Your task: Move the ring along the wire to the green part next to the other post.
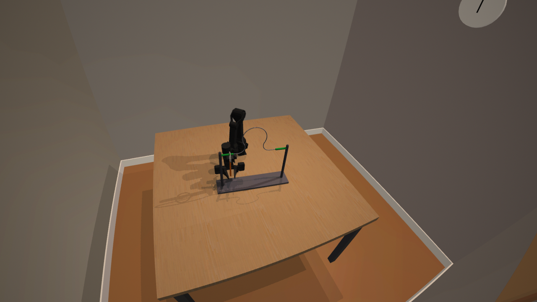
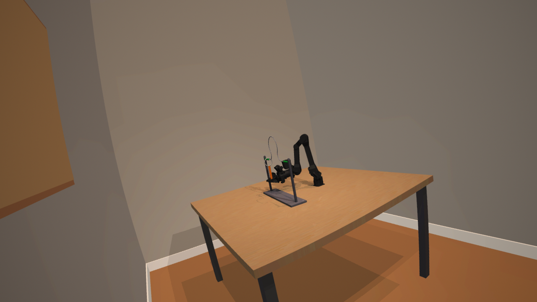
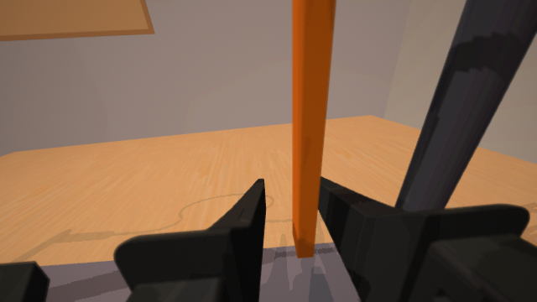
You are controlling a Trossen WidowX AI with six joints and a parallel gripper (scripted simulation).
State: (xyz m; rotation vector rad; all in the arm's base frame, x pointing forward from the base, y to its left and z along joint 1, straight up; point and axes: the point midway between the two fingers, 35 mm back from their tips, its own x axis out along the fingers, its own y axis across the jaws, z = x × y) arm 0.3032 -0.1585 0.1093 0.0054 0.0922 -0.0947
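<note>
Now: the ring with orange handle 9 cm above my gripper tip and 4 cm behind it.
</note>
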